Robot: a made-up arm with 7 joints. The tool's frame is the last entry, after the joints. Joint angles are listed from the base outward. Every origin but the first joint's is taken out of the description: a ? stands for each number. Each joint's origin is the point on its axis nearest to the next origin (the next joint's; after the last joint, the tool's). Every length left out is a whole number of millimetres.
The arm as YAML. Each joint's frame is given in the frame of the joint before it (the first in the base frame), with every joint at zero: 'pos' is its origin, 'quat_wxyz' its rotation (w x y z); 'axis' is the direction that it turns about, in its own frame. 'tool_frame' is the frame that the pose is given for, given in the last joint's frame.
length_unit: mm
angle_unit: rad
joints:
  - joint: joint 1
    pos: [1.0, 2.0, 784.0]
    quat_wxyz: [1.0, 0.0, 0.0, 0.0]
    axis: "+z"
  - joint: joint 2
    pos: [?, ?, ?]
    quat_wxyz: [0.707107, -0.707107, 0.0, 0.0]
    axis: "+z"
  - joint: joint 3
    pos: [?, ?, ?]
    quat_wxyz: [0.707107, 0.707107, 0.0, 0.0]
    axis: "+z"
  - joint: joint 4
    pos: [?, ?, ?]
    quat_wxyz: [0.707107, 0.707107, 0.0, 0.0]
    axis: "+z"
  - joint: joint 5
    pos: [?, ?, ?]
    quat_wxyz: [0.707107, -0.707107, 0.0, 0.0]
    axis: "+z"
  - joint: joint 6
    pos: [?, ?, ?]
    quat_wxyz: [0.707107, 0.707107, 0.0, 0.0]
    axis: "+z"
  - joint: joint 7
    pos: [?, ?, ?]
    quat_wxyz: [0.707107, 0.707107, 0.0, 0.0]
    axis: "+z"
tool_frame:
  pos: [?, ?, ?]
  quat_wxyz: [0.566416, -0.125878, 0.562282, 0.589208]
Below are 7 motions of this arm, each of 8 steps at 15 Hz.
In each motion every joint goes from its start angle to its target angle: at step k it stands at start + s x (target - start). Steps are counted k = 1, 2, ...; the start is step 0. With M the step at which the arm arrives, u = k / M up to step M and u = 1 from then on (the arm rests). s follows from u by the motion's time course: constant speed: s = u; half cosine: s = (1 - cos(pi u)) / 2; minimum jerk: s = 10 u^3 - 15 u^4 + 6 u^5.
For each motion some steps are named. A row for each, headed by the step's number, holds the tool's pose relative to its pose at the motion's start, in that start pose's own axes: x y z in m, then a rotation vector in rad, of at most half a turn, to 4 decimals.
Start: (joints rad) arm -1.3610 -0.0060 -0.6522 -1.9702 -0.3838 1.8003 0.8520
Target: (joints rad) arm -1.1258 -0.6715 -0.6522 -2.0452 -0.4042 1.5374 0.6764
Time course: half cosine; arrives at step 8
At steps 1, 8:
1: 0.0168 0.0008 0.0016 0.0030 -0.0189 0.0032
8: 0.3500 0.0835 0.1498 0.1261 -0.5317 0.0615

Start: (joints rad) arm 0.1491 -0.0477 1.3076 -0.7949 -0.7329 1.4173 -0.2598
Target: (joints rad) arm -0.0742 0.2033 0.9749 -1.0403 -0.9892 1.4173 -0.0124
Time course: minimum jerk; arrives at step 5
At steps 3, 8:
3: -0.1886 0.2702 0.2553 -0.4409 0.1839 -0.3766
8: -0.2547 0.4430 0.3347 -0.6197 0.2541 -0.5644

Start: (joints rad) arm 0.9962 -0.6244 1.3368 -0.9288 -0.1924 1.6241 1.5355
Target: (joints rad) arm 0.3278 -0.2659 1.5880 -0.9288 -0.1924 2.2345 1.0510
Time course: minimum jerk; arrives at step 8
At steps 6, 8:
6: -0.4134 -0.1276 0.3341 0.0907 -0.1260 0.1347
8: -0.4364 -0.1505 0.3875 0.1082 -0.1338 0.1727

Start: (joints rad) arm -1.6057 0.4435 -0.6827 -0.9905 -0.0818 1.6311 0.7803
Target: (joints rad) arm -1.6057 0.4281 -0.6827 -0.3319 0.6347 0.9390 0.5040
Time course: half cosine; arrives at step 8
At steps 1, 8:
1: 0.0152 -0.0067 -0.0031 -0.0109 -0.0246 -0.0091
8: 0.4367 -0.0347 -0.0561 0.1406 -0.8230 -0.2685

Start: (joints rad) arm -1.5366 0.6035 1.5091 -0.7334 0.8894 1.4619 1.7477
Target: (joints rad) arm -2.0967 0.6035 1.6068 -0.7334 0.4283 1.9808 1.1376
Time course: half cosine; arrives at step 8
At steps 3, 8:
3: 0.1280 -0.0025 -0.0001 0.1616 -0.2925 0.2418
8: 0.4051 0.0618 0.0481 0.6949 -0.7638 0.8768

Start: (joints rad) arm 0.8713 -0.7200 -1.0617 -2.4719 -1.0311 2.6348 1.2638
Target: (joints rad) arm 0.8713 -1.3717 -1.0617 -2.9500 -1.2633 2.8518 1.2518
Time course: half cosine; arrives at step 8
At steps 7, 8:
7: 0.1973 0.1445 -0.0576 -0.1762 -0.6370 0.1865
8: 0.2058 0.1504 -0.0611 -0.1805 -0.6644 0.1976

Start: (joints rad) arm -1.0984 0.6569 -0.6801 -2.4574 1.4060 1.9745 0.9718
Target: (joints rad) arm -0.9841 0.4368 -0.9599 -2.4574 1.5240 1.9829 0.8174
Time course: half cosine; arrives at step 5
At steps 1, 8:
1: 0.0168 -0.0029 -0.0075 -0.0057 -0.0396 -0.0129
8: 0.1700 -0.0448 -0.0521 -0.0780 -0.4000 -0.1448

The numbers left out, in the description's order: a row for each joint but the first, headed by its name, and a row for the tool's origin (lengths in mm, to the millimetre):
joint 2: 18.0 9.0 0.0
joint 3: 23.0 -494.0 0.0
joint 4: 85.0 34.0 0.0
joint 5: -150.0 610.0 0.0
joint 6: -12.0 37.0 0.0
joint 7: 78.0 -15.0 0.0
tool: -1.0 17.0 0.0

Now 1 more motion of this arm.
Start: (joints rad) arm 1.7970 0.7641 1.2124 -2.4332 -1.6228 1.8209 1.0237
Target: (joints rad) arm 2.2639 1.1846 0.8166 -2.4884 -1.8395 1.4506 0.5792
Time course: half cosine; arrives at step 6
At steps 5, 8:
5: -0.1958 0.0750 -0.2733 0.7119 -0.4282 -0.5222
8: -0.2059 0.0870 -0.2965 0.7706 -0.4555 -0.5638

